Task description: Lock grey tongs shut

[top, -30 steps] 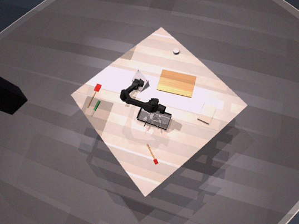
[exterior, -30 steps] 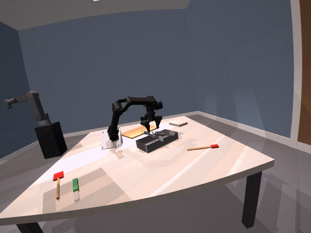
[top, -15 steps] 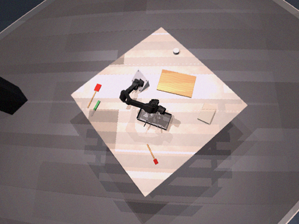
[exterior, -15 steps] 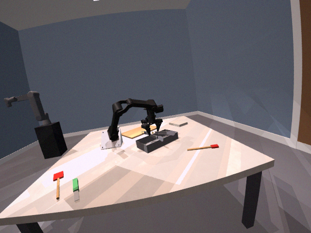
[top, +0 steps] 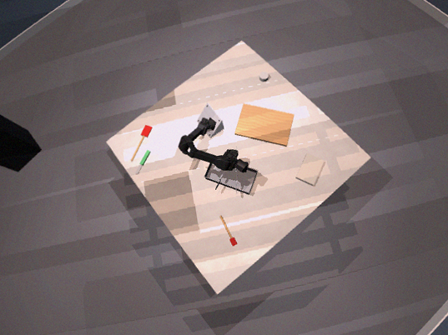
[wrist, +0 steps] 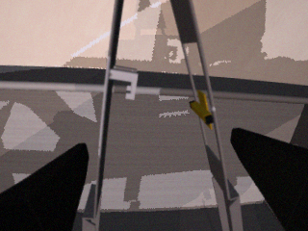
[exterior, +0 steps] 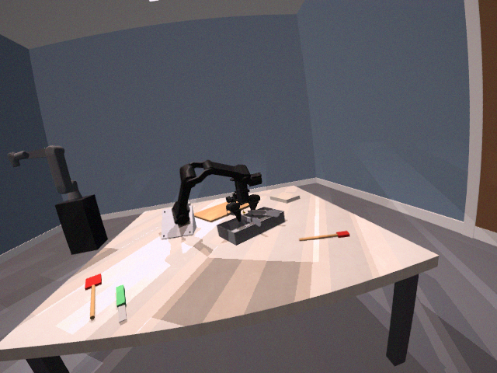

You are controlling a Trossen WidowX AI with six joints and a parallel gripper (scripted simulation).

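Now: gripper tip 2 cm short of the roasting tin, 4 cm to the left of it and 2 cm above it. Round my gripper tip: flat white slab: 35 cm ahead, 34 cm to the left, 3 cm below; wooden board: 8 cm behind, 38 cm to the left, 4 cm below; white disc: 33 cm behind, 66 cm to the left, 3 cm below.
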